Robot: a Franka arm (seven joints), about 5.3 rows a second.
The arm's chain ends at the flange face. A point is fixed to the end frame.
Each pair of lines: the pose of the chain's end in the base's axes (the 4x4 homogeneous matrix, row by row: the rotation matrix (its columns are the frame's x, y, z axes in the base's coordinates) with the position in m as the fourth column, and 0 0 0 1 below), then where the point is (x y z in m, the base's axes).
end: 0.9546 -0.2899 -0.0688 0.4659; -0.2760 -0.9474 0.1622 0.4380; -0.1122 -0.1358 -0.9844 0.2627; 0 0 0 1
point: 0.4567 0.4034 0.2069
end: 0.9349 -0.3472 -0.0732 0.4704; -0.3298 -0.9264 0.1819 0.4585; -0.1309 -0.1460 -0.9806 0.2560; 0 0 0 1
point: 0.4584 0.4255 0.1998
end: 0.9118 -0.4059 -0.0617 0.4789; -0.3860 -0.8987 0.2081 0.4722; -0.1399 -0.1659 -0.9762 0.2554; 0 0 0 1
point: 0.4647 0.4413 0.1985
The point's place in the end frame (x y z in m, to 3 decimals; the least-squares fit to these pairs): 0.007 0.043 0.050
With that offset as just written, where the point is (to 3 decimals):
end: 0.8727 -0.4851 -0.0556 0.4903; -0.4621 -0.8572 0.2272 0.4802; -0.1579 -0.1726 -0.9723 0.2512; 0 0 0 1
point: 0.473 0.451 0.194
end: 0.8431 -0.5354 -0.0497 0.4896; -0.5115 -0.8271 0.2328 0.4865; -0.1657 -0.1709 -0.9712 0.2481; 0 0 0 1
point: 0.470 0.459 0.191
